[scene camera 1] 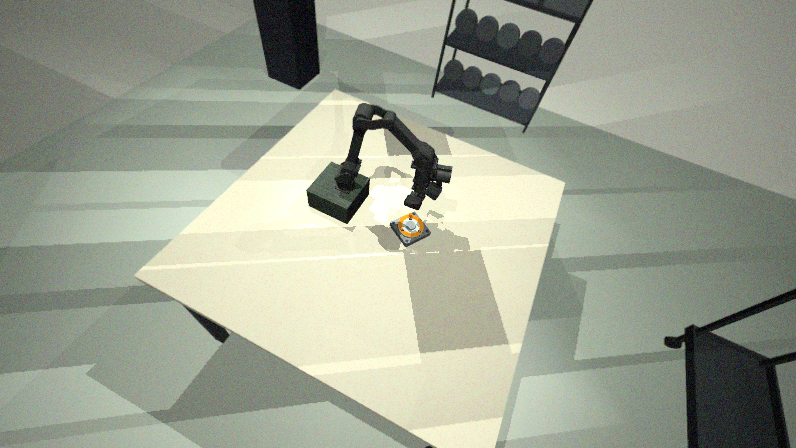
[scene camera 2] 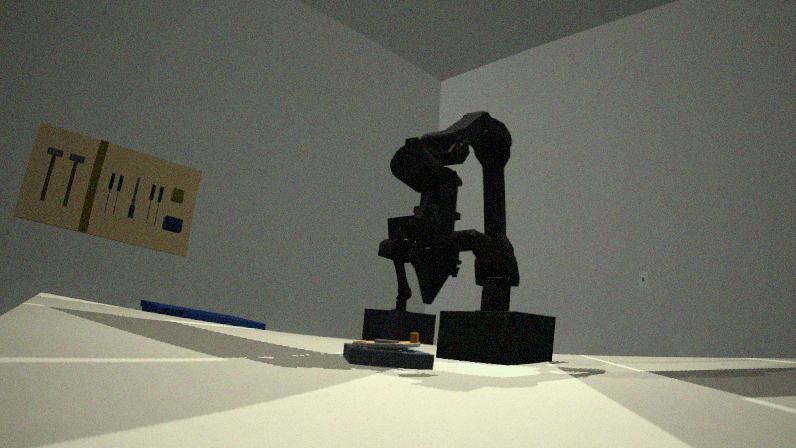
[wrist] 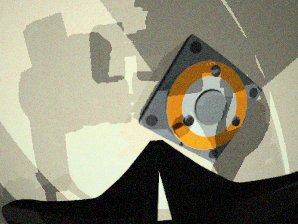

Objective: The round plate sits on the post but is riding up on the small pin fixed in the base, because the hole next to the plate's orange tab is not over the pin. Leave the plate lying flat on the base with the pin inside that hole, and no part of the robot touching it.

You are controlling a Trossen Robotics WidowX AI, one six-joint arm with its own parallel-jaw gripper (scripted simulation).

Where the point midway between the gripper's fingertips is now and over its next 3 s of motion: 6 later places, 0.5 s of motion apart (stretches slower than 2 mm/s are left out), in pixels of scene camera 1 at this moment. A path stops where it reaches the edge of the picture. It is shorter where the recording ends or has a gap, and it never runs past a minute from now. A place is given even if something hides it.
My gripper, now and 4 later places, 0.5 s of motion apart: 417, 203; 414, 212; 413, 213; 408, 213; 407, 210
